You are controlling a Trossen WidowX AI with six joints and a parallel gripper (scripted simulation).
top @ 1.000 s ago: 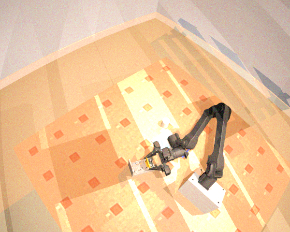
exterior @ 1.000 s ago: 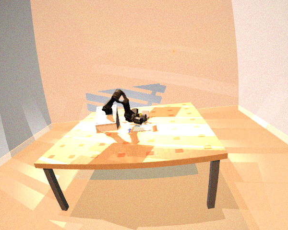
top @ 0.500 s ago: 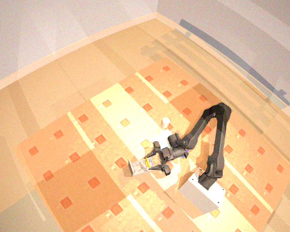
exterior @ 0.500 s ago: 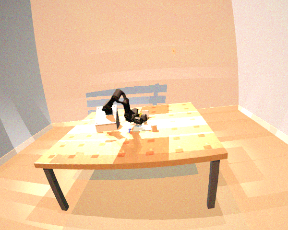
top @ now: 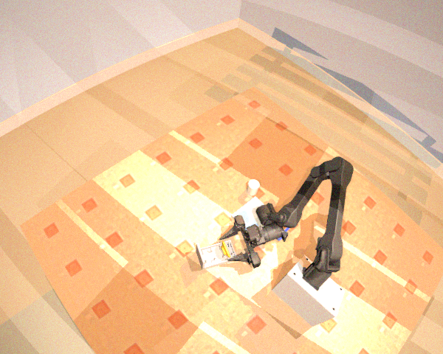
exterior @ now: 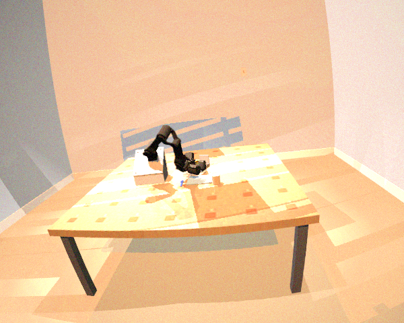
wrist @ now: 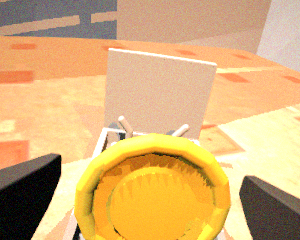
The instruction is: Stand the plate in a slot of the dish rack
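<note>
My gripper tip is 1 cm to the left of the yellow plate and 1 cm above it. The rest, counted from my gripper tip: dish rack 1 cm ahead, 2 cm to the left, 2 cm below.
</note>
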